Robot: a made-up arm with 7 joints.
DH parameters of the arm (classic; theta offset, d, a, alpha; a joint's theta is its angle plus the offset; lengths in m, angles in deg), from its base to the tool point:
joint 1: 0 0.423 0 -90
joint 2: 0 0 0 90
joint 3: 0 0.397 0.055 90
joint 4: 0 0 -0.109 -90
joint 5: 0 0.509 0 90
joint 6: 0 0 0.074 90
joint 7: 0 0 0 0
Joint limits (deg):
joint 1: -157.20..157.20
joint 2: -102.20..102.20
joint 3: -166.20..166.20
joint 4: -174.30..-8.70
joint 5: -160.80..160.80
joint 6: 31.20..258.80
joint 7: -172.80..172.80
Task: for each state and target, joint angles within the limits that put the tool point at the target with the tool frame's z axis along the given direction. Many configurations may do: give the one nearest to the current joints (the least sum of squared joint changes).
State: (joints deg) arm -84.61 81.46 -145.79 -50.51 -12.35 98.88 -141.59
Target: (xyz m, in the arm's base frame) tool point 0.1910 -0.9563 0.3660 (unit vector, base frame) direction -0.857 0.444 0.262
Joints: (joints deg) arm -66.07 100.30 -119.83 -26.39 12.48 63.49 -141.59
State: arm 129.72 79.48 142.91 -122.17 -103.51 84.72 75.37
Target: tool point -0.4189 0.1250 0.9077 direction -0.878 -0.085 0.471
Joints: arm 126.24 101.37 151.68 -112.27 -147.70 130.49 75.37
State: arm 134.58 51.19 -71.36 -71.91 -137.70 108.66 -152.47
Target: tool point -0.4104 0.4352 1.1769 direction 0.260 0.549 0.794
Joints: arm 143.30 25.56 -40.65 -27.07 -105.04 141.22 -152.47
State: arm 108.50 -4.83 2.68 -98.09 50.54 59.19 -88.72
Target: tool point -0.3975 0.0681 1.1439 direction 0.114 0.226 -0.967
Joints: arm 107.89 -27.35 35.63 -81.60 1.37 62.03 -88.72
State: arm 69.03 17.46 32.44 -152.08 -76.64 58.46 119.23
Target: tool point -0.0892 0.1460 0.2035 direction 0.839 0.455 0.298
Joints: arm 77.94 21.05 40.70 -173.62 -86.07 59.29 119.23
